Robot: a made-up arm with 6 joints.
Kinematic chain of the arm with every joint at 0, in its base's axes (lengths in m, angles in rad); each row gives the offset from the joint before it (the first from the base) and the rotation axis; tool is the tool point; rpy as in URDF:
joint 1: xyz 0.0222 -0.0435 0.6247 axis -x
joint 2: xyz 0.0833 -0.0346 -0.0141 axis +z
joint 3: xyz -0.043 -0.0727 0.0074 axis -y
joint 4: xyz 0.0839 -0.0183 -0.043 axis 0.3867 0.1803 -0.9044
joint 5: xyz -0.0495 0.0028 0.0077 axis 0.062 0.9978 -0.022
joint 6: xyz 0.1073 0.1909 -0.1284 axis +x
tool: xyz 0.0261 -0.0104 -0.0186 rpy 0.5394 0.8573 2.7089
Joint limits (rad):
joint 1: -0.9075..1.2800
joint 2: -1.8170..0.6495
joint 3: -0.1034..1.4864
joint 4: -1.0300..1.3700
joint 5: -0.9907..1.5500
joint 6: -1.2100..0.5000
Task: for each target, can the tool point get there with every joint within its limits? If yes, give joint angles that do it. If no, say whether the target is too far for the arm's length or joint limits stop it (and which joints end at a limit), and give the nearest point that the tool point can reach.
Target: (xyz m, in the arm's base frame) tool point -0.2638 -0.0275 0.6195
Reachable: no: joint limits stop it (at a limit: joint 1, joint 2, joint 3, joint 5, joint 6) | nearest point -0.0838 0.0767 0.5446 | short by 0.221 m
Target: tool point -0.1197 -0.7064 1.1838
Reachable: no: too far | nearest point 0.0217 -0.3199 0.8578 | short by 0.525 m
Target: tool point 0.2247 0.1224 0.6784
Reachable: yes | joints 1.0597 -0.1110 1.0703 0.0137 -0.7755 -0.5214
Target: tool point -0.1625 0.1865 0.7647
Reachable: no: joint limits stop it (at a limit: joint 1, joint 2, joint 4, joint 5) | nearest point -0.0996 0.1825 0.7804 | short by 0.065 m
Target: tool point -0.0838 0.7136 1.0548
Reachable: no: too far | nearest point -0.0013 0.2220 0.8347 | short by 0.545 m
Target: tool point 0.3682 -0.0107 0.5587
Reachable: yes | joints -0.5318 0.1632 0.2184 0.9092 -0.1820 -0.3958
